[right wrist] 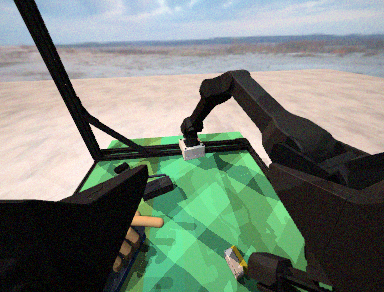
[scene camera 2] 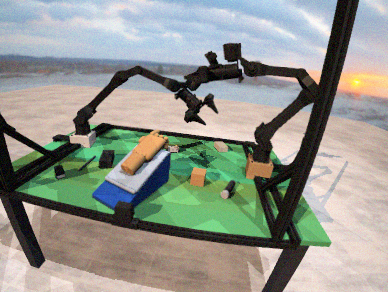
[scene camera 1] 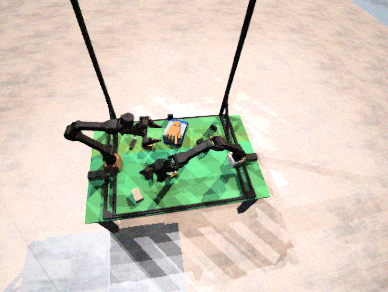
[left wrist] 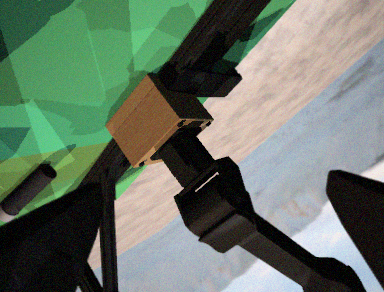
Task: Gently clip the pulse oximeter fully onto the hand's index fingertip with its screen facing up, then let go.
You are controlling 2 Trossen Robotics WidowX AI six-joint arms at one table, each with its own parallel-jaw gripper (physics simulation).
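Frame: origin at the left arm's base, x right, y ahead, z up, level; centimetres.
Where they show: left gripper, between the fingertips: (scene camera 2: 212, 119) (left wrist: 215, 187); right gripper, between the fingertips: (right wrist: 207, 169) (scene camera 2: 186, 77) (scene camera 1: 161, 133); left arm's base, origin of its link: (right wrist: 191, 142) (scene camera 2: 82, 133) (scene camera 1: 236, 156); right arm's base, origin of its link: (scene camera 2: 260, 159) (scene camera 1: 111, 160) (left wrist: 176, 142).
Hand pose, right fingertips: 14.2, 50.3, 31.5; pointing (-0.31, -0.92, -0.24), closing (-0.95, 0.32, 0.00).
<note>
Each offset is from my right fingertips to the centre of the thing, as dx, dy, dz. "*": to the spot under its first point.
The tan hand (scene camera 1: 174, 131) (scene camera 2: 145, 152) (right wrist: 131, 237) lies on the white-topped blue wedge @(* +24.7, -9.8, -30.9) (scene camera 2: 155, 175); nothing is seen clipped on its fingertips. A small white and yellow object @(-10.1, -3.2, -35.8) (scene camera 1: 172, 174) (scene camera 2: 173, 148) (right wrist: 234, 262), apparently the pulse oximeter, lies on the table beyond the fingertips; its screen cannot be made out. My left gripper (scene camera 1: 146, 173) (scene camera 2: 211, 118) is open and empty, high above the table. My right gripper (scene camera 1: 160, 134) (right wrist: 207, 169) is open and empty, higher up beside the hand and wedge. The hand shows partly behind its finger in the right wrist view.
A black box @(+5.0, -32.1, -35.6) (scene camera 1: 212, 130) (scene camera 2: 106, 158) (right wrist: 158, 186), a pen @(+7.7, -40.1, -36.9) (scene camera 2: 87, 163) and a small dark object @(+17.8, -47.1, -35.7) (scene camera 2: 59, 171) (right wrist: 121, 167) lie beside the wedge. An orange cube @(+18.2, +6.1, -34.9) (scene camera 2: 198, 176), a dark cylinder @(+24.2, +16.7, -36.0) (scene camera 1: 132, 143) (scene camera 2: 228, 189) (left wrist: 30, 190) and a beige block @(-15.9, +23.3, -35.9) (scene camera 1: 137, 195) (scene camera 2: 220, 146) are on the right-arm side.
</note>
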